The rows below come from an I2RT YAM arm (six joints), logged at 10 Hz.
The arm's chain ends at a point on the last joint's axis. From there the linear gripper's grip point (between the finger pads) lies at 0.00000 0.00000 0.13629 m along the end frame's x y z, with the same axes.
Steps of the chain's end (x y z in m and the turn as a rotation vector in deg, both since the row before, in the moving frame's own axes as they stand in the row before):
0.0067, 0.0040, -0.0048, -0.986, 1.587, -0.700
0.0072, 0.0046, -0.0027, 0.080, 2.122, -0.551
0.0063, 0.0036, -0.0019, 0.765, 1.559, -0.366
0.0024, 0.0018, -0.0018, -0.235, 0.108, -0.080
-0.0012, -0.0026, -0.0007, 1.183, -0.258, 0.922
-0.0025, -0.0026, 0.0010, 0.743, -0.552, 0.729
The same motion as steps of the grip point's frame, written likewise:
0.0105, 0.0063, -0.0049, -0.986, 1.587, -0.700
0.0122, 0.0044, -0.0028, 0.080, 2.122, -0.551
0.0100, 0.0018, -0.0020, 0.765, 1.559, -0.366
0.0027, 0.0024, -0.0018, -0.235, 0.108, -0.080
-0.0018, -0.0054, -0.0007, 1.183, -0.258, 0.922
-0.0038, -0.0044, 0.0010, 0.743, -0.552, 0.729

